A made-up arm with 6 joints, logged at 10 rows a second.
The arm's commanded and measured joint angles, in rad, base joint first. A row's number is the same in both.
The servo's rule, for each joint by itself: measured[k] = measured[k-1] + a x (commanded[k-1-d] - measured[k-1]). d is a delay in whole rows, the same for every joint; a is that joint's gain. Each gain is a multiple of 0.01, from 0.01 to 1. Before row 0 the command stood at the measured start. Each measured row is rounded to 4 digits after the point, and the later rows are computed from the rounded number. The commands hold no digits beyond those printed.
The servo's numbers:
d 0
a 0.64 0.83 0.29 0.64 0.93 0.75
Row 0, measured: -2.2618 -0.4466 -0.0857 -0.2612 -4.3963 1.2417
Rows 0 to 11, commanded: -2.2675 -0.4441 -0.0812 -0.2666 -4.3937 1.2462; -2.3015 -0.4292 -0.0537 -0.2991 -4.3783 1.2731; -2.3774 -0.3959 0.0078 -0.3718 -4.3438 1.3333; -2.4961 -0.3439 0.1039 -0.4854 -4.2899 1.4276; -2.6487 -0.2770 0.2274 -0.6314 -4.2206 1.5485; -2.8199 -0.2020 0.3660 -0.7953 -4.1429 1.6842; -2.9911 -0.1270 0.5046 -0.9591 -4.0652 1.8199; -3.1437 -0.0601 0.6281 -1.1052 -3.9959 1.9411; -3.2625 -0.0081 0.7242 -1.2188 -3.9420 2.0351; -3.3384 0.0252 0.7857 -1.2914 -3.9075 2.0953; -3.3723 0.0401 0.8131 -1.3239 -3.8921 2.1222; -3.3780 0.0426 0.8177 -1.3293 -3.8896 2.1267
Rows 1 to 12, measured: -2.2654 -0.4445 -0.0844 -0.2647 -4.3939 1.2451; -2.2885 -0.4318 -0.0755 -0.2867 -4.3794 1.2661; -2.3454 -0.4020 -0.0513 -0.3412 -4.3463 1.3165; -2.4418 -0.3538 -0.0063 -0.4335 -4.2938 1.3998; -2.5742 -0.2901 0.0615 -0.5602 -4.2257 1.5113; -2.7314 -0.2170 0.1498 -0.7107 -4.1487 1.6410; -2.8976 -0.1423 0.2527 -0.8697 -4.0710 1.7752; -3.0551 -0.0741 0.3616 -1.0204 -4.0012 1.8996; -3.1878 -0.0193 0.4668 -1.1474 -3.9461 2.0012; -3.2842 0.0176 0.5593 -1.2396 -3.9102 2.0718; -3.3406 0.0363 0.6329 -1.2936 -3.8934 2.1096; -3.3645 0.0415 0.6865 -1.3164 -3.8899 2.1224
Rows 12 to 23, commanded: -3.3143 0.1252 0.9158 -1.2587 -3.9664 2.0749; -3.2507 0.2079 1.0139 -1.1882 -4.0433 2.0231; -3.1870 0.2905 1.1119 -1.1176 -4.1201 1.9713; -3.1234 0.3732 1.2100 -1.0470 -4.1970 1.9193; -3.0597 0.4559 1.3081 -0.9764 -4.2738 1.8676; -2.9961 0.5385 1.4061 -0.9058 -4.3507 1.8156; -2.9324 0.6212 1.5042 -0.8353 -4.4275 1.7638; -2.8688 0.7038 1.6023 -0.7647 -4.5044 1.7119; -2.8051 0.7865 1.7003 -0.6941 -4.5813 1.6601; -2.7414 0.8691 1.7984 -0.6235 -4.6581 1.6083; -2.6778 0.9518 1.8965 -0.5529 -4.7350 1.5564; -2.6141 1.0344 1.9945 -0.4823 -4.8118 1.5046
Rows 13 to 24, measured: -3.3324 0.1110 0.7530 -1.2795 -3.9610 2.0868; -3.2801 0.1914 0.8287 -1.2211 -4.0375 2.0390; -3.2205 0.2737 0.9108 -1.1549 -4.1143 1.9882; -3.1584 0.3563 0.9976 -1.0858 -4.1912 1.9365; -3.0952 0.4390 1.0876 -1.0158 -4.2680 1.8848; -3.0318 0.5216 1.1800 -0.9454 -4.3449 1.8329; -2.9682 0.6043 1.2740 -0.8749 -4.4217 1.7811; -2.9046 0.6869 1.3692 -0.8044 -4.4986 1.7292; -2.8409 0.7696 1.4652 -0.7338 -4.5755 1.6774; -2.7772 0.8522 1.5618 -0.6632 -4.6523 1.6256; -2.7136 0.9349 1.6589 -0.5926 -4.7292 1.5737; -2.6499 1.0175 1.7562 -0.5220 -4.8060 1.5219
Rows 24 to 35, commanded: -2.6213 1.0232 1.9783 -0.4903 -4.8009 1.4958; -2.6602 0.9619 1.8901 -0.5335 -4.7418 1.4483; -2.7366 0.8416 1.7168 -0.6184 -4.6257 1.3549; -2.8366 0.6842 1.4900 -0.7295 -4.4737 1.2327; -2.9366 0.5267 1.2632 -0.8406 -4.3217 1.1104; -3.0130 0.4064 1.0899 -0.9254 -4.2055 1.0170; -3.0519 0.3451 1.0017 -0.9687 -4.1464 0.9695; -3.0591 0.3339 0.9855 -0.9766 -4.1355 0.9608; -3.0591 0.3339 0.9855 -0.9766 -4.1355 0.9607; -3.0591 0.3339 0.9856 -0.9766 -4.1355 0.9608; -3.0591 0.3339 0.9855 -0.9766 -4.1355 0.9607; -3.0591 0.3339 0.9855 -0.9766 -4.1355 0.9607
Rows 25 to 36, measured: -2.6316 1.0222 1.8206 -0.5017 -4.8013 1.5023; -2.6499 0.9722 1.8408 -0.5221 -4.7460 1.4618; -2.7054 0.8638 1.8048 -0.5837 -4.6341 1.3816; -2.7894 0.7147 1.7135 -0.6770 -4.4849 1.2699; -2.8836 0.5587 1.5829 -0.7817 -4.3331 1.1503; -2.9664 0.4323 1.4399 -0.8737 -4.2144 1.0503; -3.0211 0.3599 1.3128 -0.9345 -4.1512 0.9897; -3.0454 0.3383 1.2179 -0.9614 -4.1366 0.9680; -3.0542 0.3346 1.1505 -0.9711 -4.1356 0.9625; -3.0573 0.3340 1.1027 -0.9746 -4.1355 0.9612; -3.0585 0.3339 1.0687 -0.9759 -4.1355 0.9608; -3.0589 0.3339 1.0446 -0.9763 -4.1355 0.9607
